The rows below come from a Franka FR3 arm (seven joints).
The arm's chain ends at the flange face. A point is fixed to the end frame.
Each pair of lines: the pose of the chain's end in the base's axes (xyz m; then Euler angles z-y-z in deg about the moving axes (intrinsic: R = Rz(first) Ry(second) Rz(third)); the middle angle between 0 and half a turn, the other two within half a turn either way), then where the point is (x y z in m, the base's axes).
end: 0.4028 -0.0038 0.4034 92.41 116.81 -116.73
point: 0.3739 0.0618 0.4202
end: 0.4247 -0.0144 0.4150 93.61 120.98 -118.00
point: 0.3934 0.0513 0.4264
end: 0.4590 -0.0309 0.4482 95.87 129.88 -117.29
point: 0.4256 0.0347 0.4493
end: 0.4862 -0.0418 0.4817 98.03 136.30 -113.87
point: 0.4529 0.0236 0.4761
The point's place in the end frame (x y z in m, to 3 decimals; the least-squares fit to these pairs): -0.003 -0.052 0.052
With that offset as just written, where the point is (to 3 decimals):
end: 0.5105 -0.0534 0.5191 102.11 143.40 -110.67
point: 0.475 0.010 0.506
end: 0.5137 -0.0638 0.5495 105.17 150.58 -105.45
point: 0.480 -0.002 0.528
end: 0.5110 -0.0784 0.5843 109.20 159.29 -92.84
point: 0.484 -0.017 0.554
